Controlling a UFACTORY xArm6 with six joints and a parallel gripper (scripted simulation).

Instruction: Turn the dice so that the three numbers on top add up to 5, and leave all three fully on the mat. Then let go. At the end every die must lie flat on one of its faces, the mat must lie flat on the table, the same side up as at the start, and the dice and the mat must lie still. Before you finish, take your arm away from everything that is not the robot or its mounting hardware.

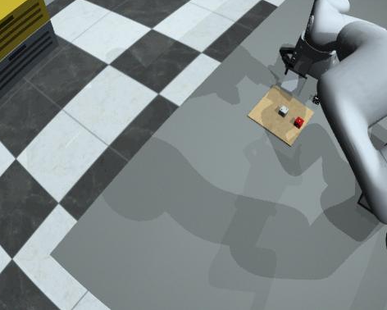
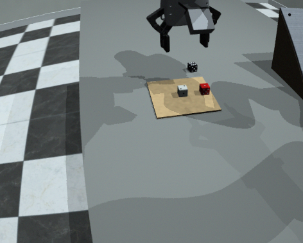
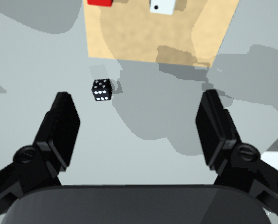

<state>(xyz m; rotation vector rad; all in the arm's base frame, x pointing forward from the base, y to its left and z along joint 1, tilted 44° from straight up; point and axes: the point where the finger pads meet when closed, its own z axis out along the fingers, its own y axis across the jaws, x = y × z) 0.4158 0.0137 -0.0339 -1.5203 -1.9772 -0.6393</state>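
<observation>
Right now my hand is 3 cm past the black die, 7 cm to the left of it and 10 cm above it. Also, from my hand: red die 4 cm behind, 4 cm to the left, 10 cm below; white die 1 cm ahead, 4 cm to the left, 10 cm below; tan mat 1 cm ahead, 4 cm to the left, 11 cm below.
</observation>
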